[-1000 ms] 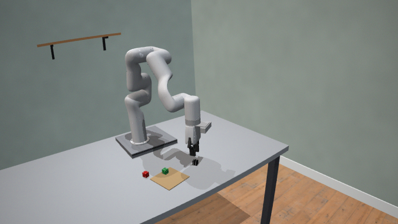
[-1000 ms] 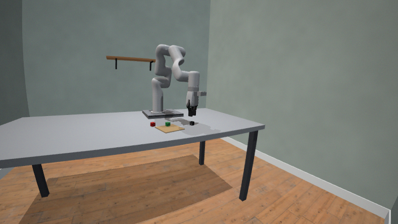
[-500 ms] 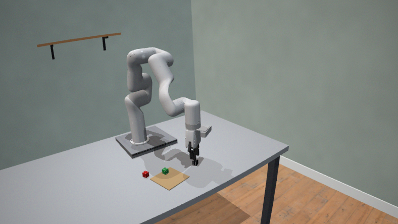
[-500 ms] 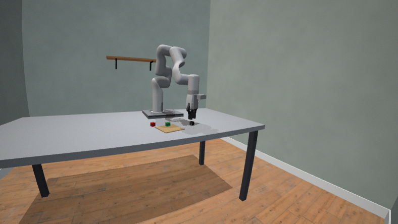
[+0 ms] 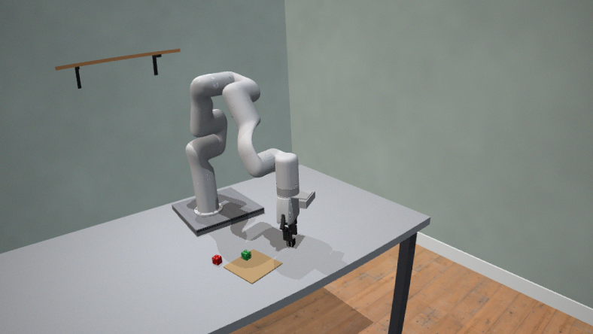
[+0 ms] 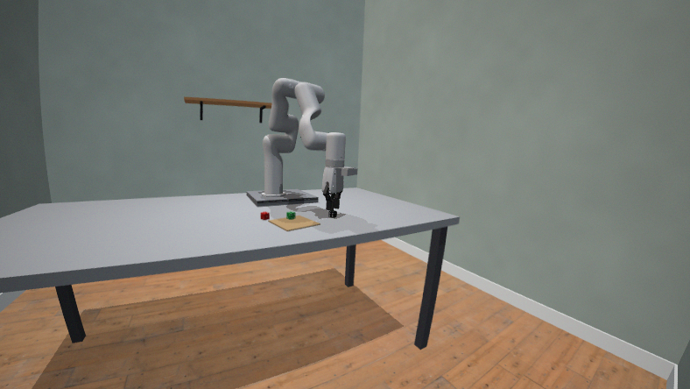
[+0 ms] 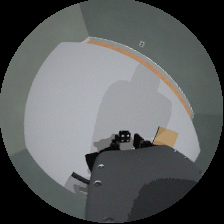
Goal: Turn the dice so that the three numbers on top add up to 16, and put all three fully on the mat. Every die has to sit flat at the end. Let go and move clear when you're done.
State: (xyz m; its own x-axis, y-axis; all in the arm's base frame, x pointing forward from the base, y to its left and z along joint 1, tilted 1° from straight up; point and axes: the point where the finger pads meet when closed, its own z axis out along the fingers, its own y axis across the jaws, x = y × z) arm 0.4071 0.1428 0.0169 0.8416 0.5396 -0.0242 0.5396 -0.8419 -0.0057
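My gripper is now 4 cm above the black die. From my hand the other things lie so: tan mat: 3 cm ahead, 17 cm to the right, 5 cm below; red die: 6 cm behind, 26 cm to the right, 4 cm below; green die: 2 cm behind, 17 cm to the right, 4 cm below.
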